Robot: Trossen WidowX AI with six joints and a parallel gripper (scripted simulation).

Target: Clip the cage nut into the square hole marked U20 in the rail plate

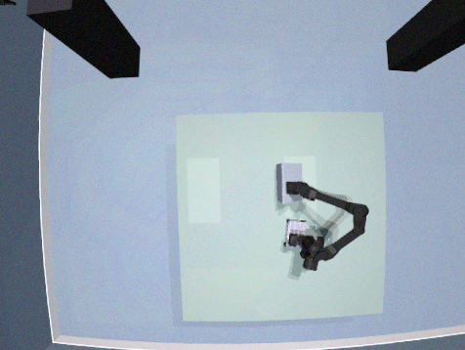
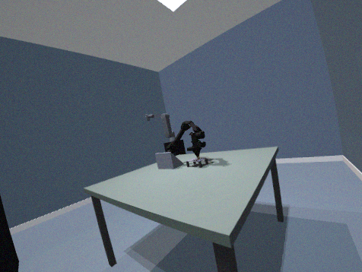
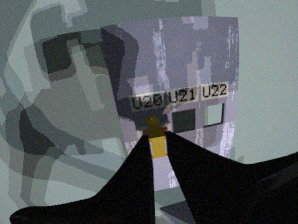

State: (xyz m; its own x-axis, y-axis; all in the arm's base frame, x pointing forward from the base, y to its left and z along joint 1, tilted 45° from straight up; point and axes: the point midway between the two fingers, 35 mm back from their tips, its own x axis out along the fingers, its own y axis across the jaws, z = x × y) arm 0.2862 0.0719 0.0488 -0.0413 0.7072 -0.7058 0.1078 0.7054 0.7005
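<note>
My gripper tip is now 10 mm above the cage nut.
</note>
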